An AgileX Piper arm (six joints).
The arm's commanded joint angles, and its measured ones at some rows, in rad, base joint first. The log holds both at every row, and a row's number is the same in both.
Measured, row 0:
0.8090 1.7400 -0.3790 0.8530 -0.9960 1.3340
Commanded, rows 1 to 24:
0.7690 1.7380 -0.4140 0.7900 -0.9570 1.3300
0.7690 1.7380 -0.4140 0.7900 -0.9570 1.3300
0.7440 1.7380 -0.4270 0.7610 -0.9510 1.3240
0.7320 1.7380 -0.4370 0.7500 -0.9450 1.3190
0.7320 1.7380 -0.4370 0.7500 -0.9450 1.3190
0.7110 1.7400 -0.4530 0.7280 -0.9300 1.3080
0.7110 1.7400 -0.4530 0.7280 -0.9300 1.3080
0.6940 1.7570 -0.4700 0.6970 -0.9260 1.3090
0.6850 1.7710 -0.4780 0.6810 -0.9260 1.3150
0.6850 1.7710 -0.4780 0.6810 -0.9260 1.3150
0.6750 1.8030 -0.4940 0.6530 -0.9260 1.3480
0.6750 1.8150 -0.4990 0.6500 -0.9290 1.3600
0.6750 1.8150 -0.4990 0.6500 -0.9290 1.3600
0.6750 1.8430 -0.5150 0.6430 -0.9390 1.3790
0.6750 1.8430 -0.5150 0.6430 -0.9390 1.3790
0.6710 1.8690 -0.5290 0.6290 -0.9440 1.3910
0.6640 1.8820 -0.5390 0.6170 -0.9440 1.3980
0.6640 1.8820 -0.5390 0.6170 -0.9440 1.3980
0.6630 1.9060 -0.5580 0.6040 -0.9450 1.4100
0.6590 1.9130 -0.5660 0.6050 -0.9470 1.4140
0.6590 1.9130 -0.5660 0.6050 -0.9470 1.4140
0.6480 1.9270 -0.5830 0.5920 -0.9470 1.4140
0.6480 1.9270 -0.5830 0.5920 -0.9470 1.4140
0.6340 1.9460 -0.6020 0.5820 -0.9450 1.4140
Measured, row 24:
0.6520 1.9290 -0.5750 0.6100 -0.9420 1.4110
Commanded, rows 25 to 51:
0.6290 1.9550 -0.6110 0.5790 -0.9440 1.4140
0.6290 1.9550 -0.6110 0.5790 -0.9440 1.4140
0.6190 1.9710 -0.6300 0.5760 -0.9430 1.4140
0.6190 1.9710 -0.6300 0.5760 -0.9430 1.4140
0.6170 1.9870 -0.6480 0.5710 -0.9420 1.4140
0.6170 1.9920 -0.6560 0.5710 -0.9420 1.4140
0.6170 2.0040 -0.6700 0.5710 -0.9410 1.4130
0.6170 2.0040 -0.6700 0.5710 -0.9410 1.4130
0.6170 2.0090 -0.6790 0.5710 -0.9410 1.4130
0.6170 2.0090 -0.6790 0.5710 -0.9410 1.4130
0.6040 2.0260 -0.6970 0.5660 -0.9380 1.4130
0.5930 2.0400 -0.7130 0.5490 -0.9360 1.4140
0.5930 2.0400 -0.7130 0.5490 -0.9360 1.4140
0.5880 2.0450 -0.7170 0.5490 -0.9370 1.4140
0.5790 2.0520 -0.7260 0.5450 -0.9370 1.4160
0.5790 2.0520 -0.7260 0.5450 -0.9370 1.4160
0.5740 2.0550 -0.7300 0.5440 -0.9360 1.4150
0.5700 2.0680 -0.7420 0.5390 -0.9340 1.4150
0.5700 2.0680 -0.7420 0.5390 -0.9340 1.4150
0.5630 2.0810 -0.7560 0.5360 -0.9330 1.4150
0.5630 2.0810 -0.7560 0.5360 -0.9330 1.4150
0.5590 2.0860 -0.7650 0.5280 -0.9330 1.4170
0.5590 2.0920 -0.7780 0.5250 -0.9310 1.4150
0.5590 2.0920 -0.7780 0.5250 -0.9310 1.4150
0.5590 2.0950 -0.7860 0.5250 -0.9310 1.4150
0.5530 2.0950 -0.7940 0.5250 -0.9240 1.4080
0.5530 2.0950 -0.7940 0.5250 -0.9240 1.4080
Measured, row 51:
0.5650 2.0950 -0.7760 0.5430 -0.9300 1.4140
